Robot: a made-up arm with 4 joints. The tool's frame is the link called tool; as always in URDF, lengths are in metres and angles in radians.
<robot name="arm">
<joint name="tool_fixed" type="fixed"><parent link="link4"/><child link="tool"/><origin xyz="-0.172 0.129 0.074" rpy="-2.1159 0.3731 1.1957"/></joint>
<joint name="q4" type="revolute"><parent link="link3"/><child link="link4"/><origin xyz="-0.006 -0.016 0.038" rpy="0 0 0"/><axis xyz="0 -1 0"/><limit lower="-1.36" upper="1.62" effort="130" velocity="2.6"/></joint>
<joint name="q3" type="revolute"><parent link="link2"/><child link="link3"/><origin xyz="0.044 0.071 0.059" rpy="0 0 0"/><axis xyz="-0.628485 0.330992 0.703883"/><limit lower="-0.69" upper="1.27" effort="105" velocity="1.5"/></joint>
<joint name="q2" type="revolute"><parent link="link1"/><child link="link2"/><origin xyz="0.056 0.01 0.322" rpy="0 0 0"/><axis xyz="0 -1 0"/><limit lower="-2.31" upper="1.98" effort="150" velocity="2.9"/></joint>
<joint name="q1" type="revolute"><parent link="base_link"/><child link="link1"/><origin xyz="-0.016 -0.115 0.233" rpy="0 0 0"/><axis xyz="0 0 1"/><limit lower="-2.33" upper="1.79" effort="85" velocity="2.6"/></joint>
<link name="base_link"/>
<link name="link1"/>
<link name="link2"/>
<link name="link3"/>
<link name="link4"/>
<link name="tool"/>
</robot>
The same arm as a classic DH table. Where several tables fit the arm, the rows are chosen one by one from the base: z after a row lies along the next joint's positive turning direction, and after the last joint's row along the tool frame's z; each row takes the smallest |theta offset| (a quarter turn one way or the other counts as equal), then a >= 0, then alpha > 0; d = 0 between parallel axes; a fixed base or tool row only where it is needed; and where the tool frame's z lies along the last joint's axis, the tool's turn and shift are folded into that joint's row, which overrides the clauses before.
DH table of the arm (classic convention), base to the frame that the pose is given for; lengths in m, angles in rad. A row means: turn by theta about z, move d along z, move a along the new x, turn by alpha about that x. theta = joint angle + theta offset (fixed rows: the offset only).
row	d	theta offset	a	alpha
base (fixed)	0	1.4326	-0.1161	0
q1	0.555	-1.4326	0.056	1.5708
q2	-0.0758	0.7289	0.0721	-1.9082
q3	0.0499	0	0.0208	1.9082
q4	-0.0858	1.3511	0.1485	-1.7086
tool (fixed)	0.1152	2.0767	0	0
Joint limits (rad, base to tool): -2.33..1.79 -2.31..1.98 -0.69..1.27 -1.36..1.62

